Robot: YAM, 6 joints.
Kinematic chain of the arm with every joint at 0, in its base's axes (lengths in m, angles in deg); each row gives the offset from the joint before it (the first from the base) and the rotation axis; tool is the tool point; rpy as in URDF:
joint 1: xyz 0 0 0.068 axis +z
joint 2: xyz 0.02 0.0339 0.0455 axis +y
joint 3: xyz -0.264 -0.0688 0 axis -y
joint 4: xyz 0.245 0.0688 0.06 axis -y
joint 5: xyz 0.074 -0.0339 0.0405 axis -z
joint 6: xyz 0.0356 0 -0.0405 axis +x
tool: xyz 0 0 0 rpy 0 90 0
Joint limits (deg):
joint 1: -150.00..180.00
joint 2: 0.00..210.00
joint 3: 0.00..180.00
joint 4: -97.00..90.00
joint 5: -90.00..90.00
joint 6: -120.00..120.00
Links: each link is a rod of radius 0.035 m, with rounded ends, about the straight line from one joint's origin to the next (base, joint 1, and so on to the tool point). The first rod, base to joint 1, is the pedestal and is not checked.
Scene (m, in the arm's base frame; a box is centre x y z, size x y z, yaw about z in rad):
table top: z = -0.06
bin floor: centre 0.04 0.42 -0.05 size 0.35 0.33 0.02 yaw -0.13
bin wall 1: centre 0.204 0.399 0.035 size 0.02 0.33 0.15 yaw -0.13
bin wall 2: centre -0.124 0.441 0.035 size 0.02 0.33 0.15 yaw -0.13
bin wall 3: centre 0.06 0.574 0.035 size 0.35 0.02 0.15 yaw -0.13
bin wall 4: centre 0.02 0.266 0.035 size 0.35 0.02 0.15 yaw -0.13
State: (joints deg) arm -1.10 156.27 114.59 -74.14 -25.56 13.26
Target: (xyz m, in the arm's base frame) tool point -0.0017 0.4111 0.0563
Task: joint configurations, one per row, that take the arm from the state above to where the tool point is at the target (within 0.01 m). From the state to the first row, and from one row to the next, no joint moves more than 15 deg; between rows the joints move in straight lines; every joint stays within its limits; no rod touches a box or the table.
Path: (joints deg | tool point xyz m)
1: 9.05 145.16 122.08 -61.48 -30.18 15.71 | 0.4865 0.0956 0.1192
2: 19.21 134.05 129.58 -48.82 -34.79 18.16 | 0.4789 0.1884 0.2612
3: 29.36 122.94 137.07 -36.17 -39.41 20.61 | 0.4078 0.2553 0.4150
4: 39.52 111.83 144.56 -23.51 -44.03 23.05 | 0.2852 0.2674 0.5575
5: 51.54 120.61 135.05 -38.15 -40.98 20.61 | 0.2735 0.3818 0.4193
6: 63.57 129.39 125.54 -52.79 -37.94 18.16 | 0.1995 0.4504 0.2757
7: 75.59 138.18 116.03 -67.43 -34.89 15.71 | 0.0965 0.4574 0.1495
8: 87.62 146.96 106.52 -82.07 -31.84 13.26 | -0.0017 0.4111 0.0563

